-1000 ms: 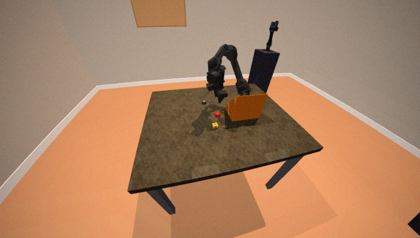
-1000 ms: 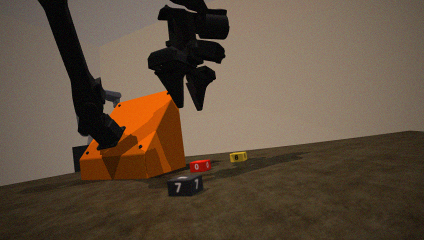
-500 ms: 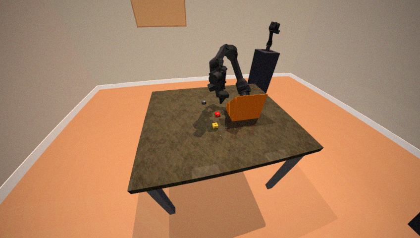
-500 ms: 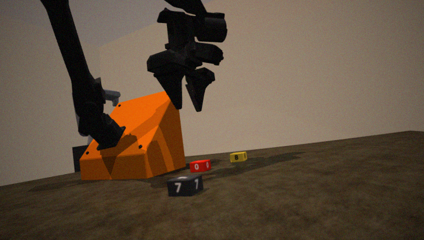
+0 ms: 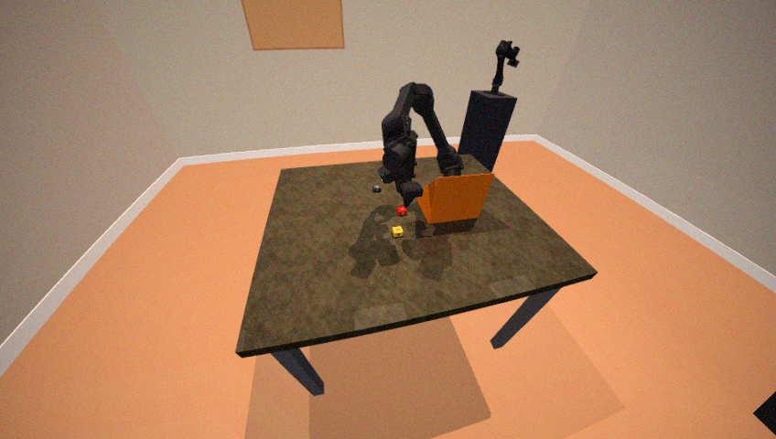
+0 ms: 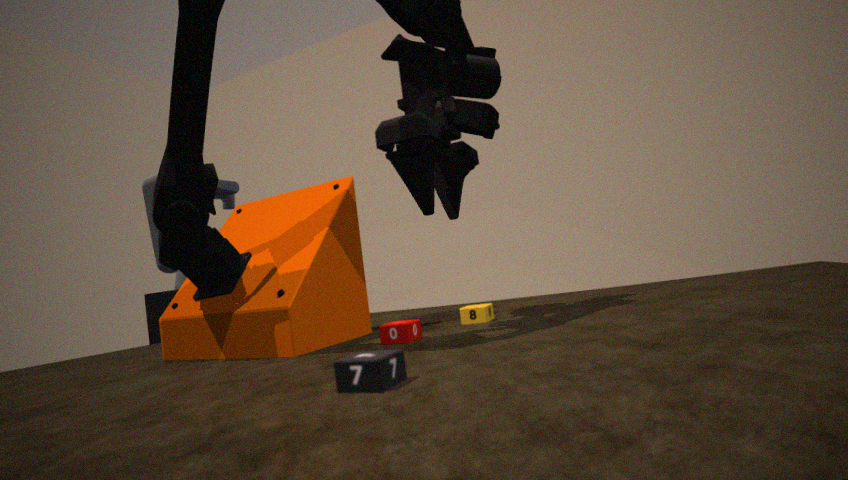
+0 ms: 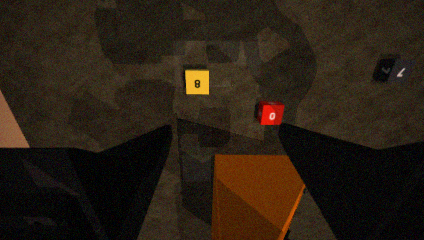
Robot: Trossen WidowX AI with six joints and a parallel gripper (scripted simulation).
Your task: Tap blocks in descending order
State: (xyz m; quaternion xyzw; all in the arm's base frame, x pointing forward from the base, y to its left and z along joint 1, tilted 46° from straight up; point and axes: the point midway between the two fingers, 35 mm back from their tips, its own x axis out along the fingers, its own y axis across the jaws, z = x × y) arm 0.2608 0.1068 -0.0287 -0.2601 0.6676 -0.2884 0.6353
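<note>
Now: the yellow block marked 8 2 cm ahead of my gripper tip, 3 cm to the left of it and 12 cm below it. From my gripper tip the other things lie so: dark block marked 7 (3 cm ahead, 26 cm to the right, 12 cm below); red block marked 0 (3 cm behind, 8 cm to the right, 12 cm below).
</note>
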